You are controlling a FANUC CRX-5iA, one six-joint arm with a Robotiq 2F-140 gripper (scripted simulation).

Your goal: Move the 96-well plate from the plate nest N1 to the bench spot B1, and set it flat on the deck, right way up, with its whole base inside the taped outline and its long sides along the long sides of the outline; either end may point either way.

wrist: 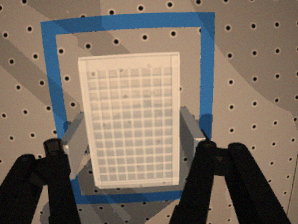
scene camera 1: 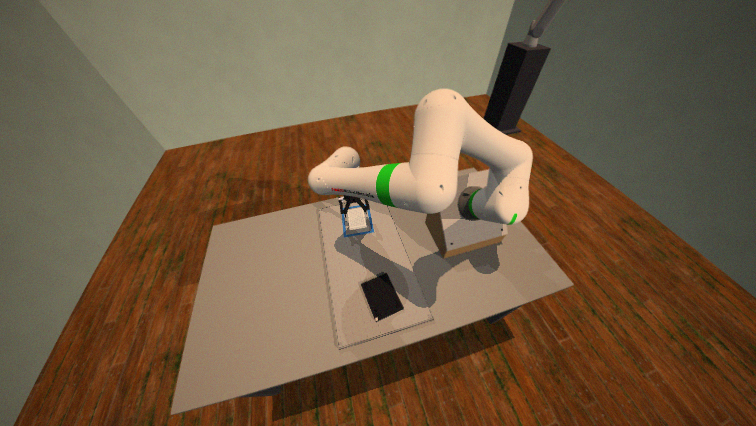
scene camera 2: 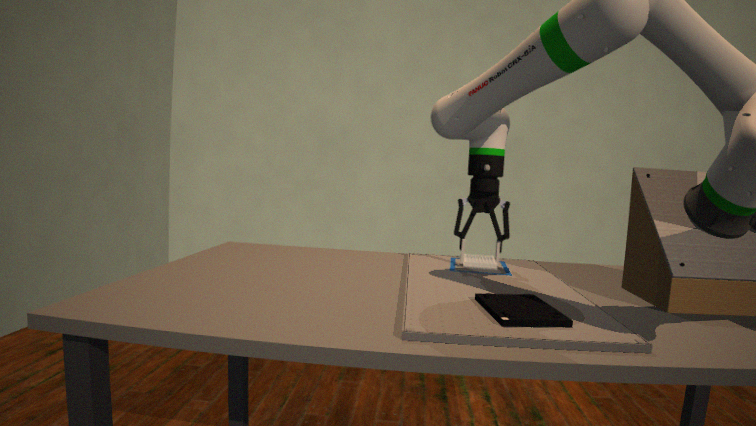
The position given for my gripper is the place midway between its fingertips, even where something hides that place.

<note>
I see my gripper (scene camera 2: 479, 263), a white 96-well plate (wrist: 121, 69) and a black plate nest N1 (scene camera 1: 381, 295).
My gripper is seen too in the wrist view (wrist: 133, 123).
</note>
